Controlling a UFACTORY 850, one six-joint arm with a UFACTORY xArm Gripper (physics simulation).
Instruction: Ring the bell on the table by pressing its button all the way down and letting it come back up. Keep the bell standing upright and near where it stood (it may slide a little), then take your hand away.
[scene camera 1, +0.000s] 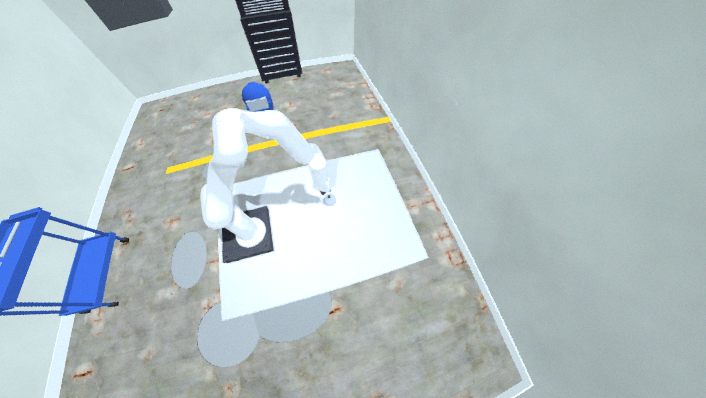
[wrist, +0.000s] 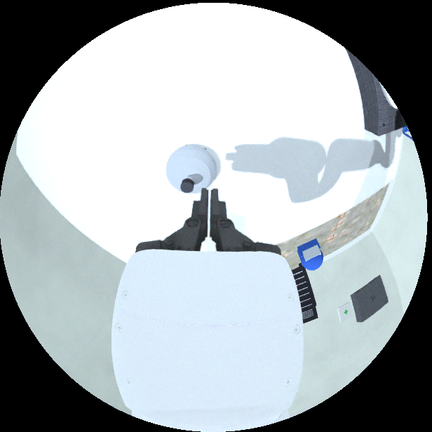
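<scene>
There is a bell (wrist: 190, 161) that I can see here, and with it I see my own gripper (wrist: 209, 199).
</scene>
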